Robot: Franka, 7 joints.
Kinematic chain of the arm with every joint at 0, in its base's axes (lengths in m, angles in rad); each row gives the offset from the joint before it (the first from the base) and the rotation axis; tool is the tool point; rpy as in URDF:
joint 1: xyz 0 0 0.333 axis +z
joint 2: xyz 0 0 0 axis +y
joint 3: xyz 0 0 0.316 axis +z
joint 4: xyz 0.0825 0 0 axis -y
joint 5: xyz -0.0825 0 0.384 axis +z
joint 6: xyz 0 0 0 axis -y
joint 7: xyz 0.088 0 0 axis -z
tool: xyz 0 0 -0.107 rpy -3.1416 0 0
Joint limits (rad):
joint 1: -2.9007..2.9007
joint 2: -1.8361..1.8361
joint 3: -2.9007..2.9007
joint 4: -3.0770..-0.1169
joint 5: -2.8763..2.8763
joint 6: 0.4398..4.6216
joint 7: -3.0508..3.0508
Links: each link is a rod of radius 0.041 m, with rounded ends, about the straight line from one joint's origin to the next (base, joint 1, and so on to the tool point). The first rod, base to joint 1, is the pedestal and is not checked.
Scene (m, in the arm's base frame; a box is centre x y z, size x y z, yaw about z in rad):
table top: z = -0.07
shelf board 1: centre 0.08 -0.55 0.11 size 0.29 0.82 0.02 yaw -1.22
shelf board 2: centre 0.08 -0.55 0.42 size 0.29 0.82 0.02 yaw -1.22
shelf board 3: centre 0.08 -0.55 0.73 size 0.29 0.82 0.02 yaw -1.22
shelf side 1: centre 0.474 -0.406 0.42 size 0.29 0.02 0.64 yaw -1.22
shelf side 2: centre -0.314 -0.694 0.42 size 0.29 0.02 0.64 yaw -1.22
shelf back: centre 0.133 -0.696 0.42 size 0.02 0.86 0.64 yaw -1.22
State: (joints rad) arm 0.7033 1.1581 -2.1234 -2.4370 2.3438 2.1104 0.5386
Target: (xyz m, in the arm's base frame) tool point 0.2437 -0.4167 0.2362
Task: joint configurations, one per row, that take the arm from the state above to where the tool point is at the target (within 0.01 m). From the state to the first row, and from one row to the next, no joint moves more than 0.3 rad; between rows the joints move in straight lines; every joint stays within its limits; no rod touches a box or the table.
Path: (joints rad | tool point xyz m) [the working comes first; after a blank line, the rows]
Joints at the target: 0.4888 1.2328 -1.4565 -2.4817 2.2997 2.0334 0.5386
Straight joint move there: touches shelf board 2.

1: 0.9160 1.4085 -2.2355 -2.6648 2.3350 2.1727 0.5386 | 0.1944 -0.3134 0.5501
2: 1.1288 1.6589 -2.3475 -2.8925 2.3261 2.2350 0.5386 | 0.1526 -0.2309 0.5484
3: 1.1721 1.5145 -2.1055 -2.9540 2.2818 2.1595 0.5386 | 0.1718 -0.2652 0.4426
4: 1.2154 1.3701 -1.8635 -3.0155 2.2375 2.0841 0.5386 | 0.1800 -0.2617 0.3339
5: 1.2588 1.2257 -1.6215 -3.0770 2.1932 2.0087 0.5386 | 0.1737 -0.2254 0.2362
6: 1.0021 1.2281 -1.5665 -2.8786 2.2287 2.0169 0.5386 | 0.2122 -0.2790 0.2392
7: 0.7454 1.2304 -1.5115 -2.6802 2.2642 2.0252 0.5386 | 0.2363 -0.3439 0.2389
8: 0.4888 1.2328 -1.4565 -2.4817 2.2997 2.0334 0.5386 | 0.2437 -0.4167 0.2362

